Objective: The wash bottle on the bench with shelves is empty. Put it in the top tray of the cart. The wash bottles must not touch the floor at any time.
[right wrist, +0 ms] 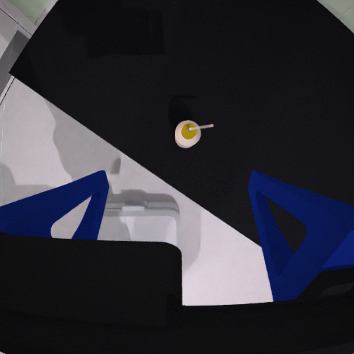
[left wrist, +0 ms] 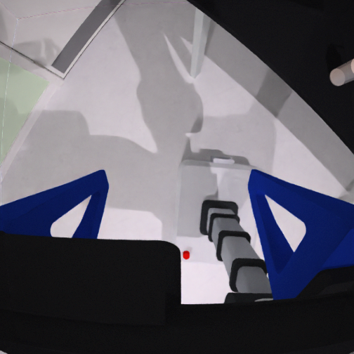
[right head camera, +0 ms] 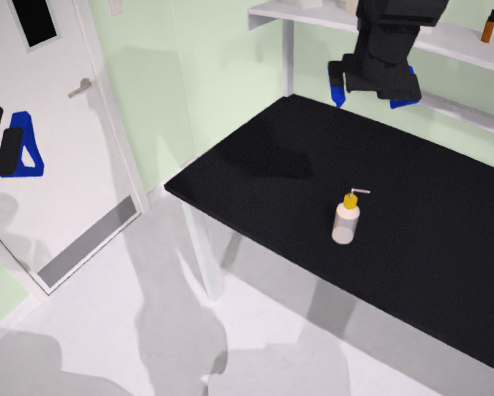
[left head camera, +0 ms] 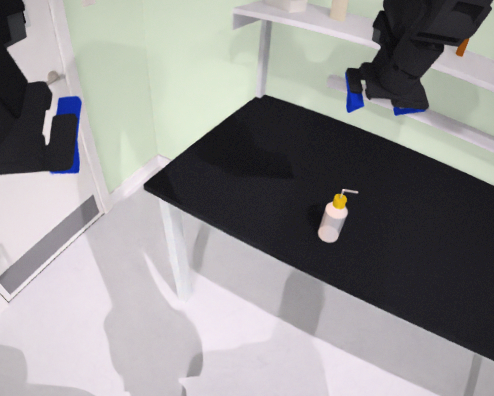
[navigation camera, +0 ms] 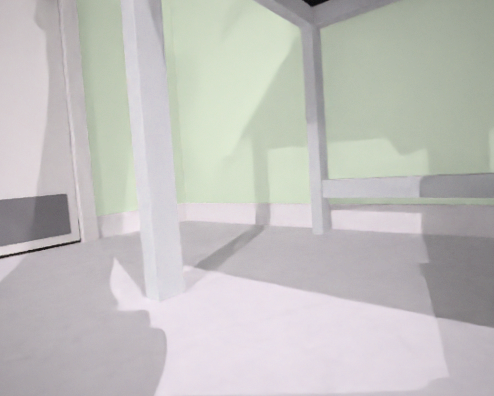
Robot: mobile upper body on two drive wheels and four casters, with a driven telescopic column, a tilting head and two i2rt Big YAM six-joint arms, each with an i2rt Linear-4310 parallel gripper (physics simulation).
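Frame: origin at the left arm's base, x up, y back, z right, level; centimetres.
Seen in the pictures: left gripper, fingertip midpoint: [right head camera: 9,174] [left head camera: 34,170]; right gripper, fingertip midpoint: [right head camera: 364,105] [left head camera: 371,110].
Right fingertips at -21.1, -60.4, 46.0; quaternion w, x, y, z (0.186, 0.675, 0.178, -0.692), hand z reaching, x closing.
Note:
A point is followed by its place in that frame, as x, y, z.
The wash bottle [left head camera: 333,222] {-56.5, -64.5, 47.8} [right head camera: 346,224] {-56.7, -64.3, 48.3} [right wrist: 188,134], whitish and translucent with a yellow cap and a thin bent spout, stands upright on the black bench top [left head camera: 240,200] {-64.8, -81.5, 25.3} [right head camera: 260,200] {-64.7, -81.4, 26.5}. Part of its base also shows at the right edge of the left wrist view [left wrist: 340,76]. My right gripper [left head camera: 382,107] {-21.1, -60.4, 46.0} [right head camera: 367,102] {-21.1, -60.4, 46.0} [right wrist: 178,178] is open and empty, high above the bench and behind the bottle in the head views. My left gripper [left wrist: 177,177] is open and empty, at the left edge of the head views, away from the bench. The cart does not show.
A shelf [left head camera: 310,21] [right head camera: 320,18] with several items runs above the bench along the green wall, with a lower rail [left head camera: 460,127] beneath. A door [right head camera: 65,150] {-73.3, -125.5, -65.2} stands at the left. Bench legs [left head camera: 176,250] {-98.1, -88.4, 2.6} [navigation camera: 155,175] {-118.3, -89.3, 3.2} reach the floor. My wheeled base [left wrist: 195,200] is below the left gripper.

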